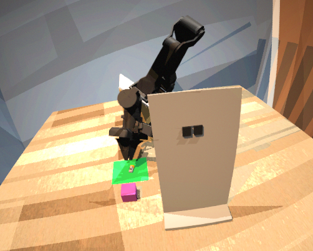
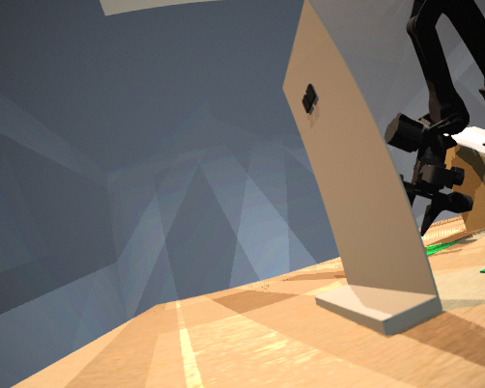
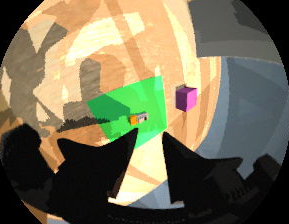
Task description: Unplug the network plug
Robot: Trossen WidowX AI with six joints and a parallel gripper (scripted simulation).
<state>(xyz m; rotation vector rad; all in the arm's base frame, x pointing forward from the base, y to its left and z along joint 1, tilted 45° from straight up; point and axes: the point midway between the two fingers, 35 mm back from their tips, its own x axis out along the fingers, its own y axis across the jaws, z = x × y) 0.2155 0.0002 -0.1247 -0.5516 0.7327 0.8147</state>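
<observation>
My gripper tip is now 30 mm above the network plug. The rest, counted from my gripper tip: upright white panel (220 mm ahead, 170 mm to the left, 110 mm above); then green marked square (10 mm ahead, 40 mm below).
</observation>
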